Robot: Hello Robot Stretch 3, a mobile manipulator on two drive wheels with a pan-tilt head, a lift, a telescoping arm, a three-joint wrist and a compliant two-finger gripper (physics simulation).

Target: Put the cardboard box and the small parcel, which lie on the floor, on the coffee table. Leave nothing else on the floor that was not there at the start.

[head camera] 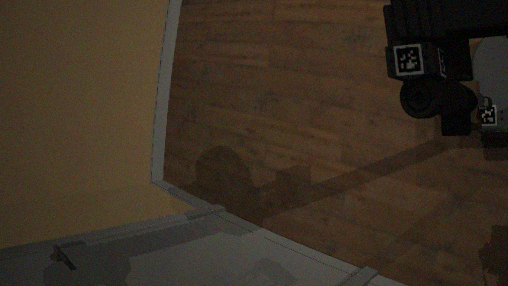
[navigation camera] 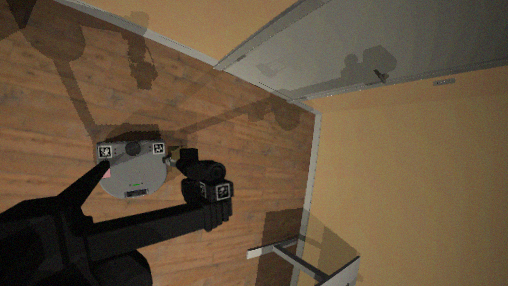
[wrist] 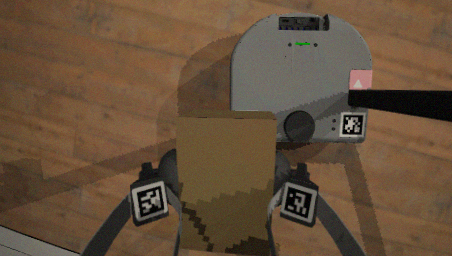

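Where they show: gripper, fingertip midpoint: (navigation camera: 178, 158) (wrist: 223, 168); robot's base at its link origin: (navigation camera: 132, 148) (wrist: 287, 116).
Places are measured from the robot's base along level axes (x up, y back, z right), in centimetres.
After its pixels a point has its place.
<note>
A brown box (wrist: 227, 150) {x 59.8, y 4.6, z 14.3 cm} (navigation camera: 175, 151) {x 59.9, y -0.7, z 13.0 cm} is held between the fingertips of my gripper (wrist: 223, 168) {x 56.1, y 2.1, z 14.8 cm} (navigation camera: 171, 158) {x 56.1, y 2.1, z 14.8 cm}, which is shut on it. The box hangs above the floor beside the robot's own base, partly overlapping the base in the wrist view. The frames do not tell whether it is the cardboard box or the small parcel. In the head view the wrist shows at the right edge and the held box is mostly hidden. The coffee table cannot be made out for certain.
My grey base (navigation camera: 132, 172) {x 16.0, y 12.1, z -1.2 cm} (wrist: 300, 75) {x 16.0, y 11.7, z 0.2 cm} stands close to the gripper. A pale-legged piece of furniture (navigation camera: 257, 252) stands by the yellow wall (navigation camera: 410, 175) {x 100.4, y 31.4, z 176.7 cm} (head camera: 75, 115) {x 58.8, y 11.4, z 181.5 cm}. A grey door (navigation camera: 425, 35) {x 117.5, y -48.1, z 102.6 cm} (head camera: 200, 260) {x 45.0, y -47.2, z 106.3 cm} is near the corner. The mast (wrist: 405, 102) {x 36.7, y 6.7, z -11.6 cm} shows at right in the wrist view.
</note>
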